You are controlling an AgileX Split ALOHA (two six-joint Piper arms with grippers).
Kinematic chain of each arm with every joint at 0, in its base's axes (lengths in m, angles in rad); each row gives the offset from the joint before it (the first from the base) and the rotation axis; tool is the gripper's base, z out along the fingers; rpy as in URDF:
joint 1: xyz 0 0 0.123 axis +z
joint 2: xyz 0 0 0 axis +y
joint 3: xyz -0.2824 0 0.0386 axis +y
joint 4: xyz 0.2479 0 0.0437 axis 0.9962 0 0.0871
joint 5: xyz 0 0 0 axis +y
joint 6: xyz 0.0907 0 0.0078 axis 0.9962 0 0.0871
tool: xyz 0 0 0 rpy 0 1.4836 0
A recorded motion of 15 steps. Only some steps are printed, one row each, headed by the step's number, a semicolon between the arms.
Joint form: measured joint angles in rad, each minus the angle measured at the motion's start. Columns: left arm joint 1, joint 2, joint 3, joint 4, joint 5, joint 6; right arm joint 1, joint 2, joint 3, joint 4, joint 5, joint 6.
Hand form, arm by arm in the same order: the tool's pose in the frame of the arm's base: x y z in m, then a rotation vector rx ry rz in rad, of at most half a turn. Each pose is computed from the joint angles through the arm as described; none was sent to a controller.
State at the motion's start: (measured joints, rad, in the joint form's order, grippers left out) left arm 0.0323 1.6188 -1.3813 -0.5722 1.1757 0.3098; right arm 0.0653 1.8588 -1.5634 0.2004 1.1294 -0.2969
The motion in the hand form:
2: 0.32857 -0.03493 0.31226 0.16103 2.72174 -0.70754; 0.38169 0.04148 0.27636 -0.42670 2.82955 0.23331
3: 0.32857 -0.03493 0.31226 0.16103 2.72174 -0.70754; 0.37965 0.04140 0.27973 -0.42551 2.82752 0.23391
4: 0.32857 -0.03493 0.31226 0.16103 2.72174 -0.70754; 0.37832 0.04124 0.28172 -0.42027 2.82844 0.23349
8: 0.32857 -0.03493 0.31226 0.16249 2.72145 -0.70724; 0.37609 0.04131 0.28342 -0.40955 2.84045 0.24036
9: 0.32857 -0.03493 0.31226 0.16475 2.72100 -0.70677; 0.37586 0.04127 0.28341 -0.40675 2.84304 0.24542
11: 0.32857 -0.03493 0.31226 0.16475 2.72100 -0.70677; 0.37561 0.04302 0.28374 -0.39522 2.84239 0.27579
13: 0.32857 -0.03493 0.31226 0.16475 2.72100 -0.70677; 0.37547 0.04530 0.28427 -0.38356 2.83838 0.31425
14: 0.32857 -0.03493 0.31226 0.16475 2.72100 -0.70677; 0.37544 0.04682 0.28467 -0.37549 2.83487 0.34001
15: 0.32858 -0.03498 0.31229 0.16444 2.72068 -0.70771; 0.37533 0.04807 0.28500 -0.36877 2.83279 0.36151
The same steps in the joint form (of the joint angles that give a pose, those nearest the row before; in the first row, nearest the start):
2: 0.0000 0.0000 0.0000 0.0000 0.0000 0.0000; 0.0000 -0.0273 -0.0022 0.0000 0.0113 0.0021
3: 0.0000 0.0000 0.0000 0.0000 0.0000 0.0000; 0.0000 -0.0365 -0.0022 0.0000 0.0182 0.0043
4: 0.0000 0.0000 0.0000 0.0000 0.0000 0.0000; 0.0000 -0.0421 -0.0022 -0.0013 0.0234 0.0094
8: 0.0000 0.0000 0.0000 0.0000 0.0000 0.0011; 0.0000 -0.0474 -0.0022 -0.0001 0.0390 0.0198
9: 0.0000 0.0000 0.0000 0.0000 0.0000 0.0028; -0.0008 -0.0474 -0.0022 0.0030 0.0419 0.0206
11: 0.0000 0.0000 0.0000 0.0000 0.0000 0.0028; -0.0008 -0.0474 -0.0022 0.0244 0.0441 0.0227
13: 0.0000 0.0000 0.0000 0.0000 0.0000 0.0028; -0.0008 -0.0474 -0.0022 0.0522 0.0449 0.0228
14: 0.0000 0.0000 0.0000 0.0000 0.0000 0.0028; -0.0008 -0.0474 -0.0022 0.0709 0.0449 0.0227
15: 0.0000 0.0000 0.0000 -0.0007 0.0000 0.0028; -0.0008 -0.0474 -0.0022 0.0864 0.0459 0.0230

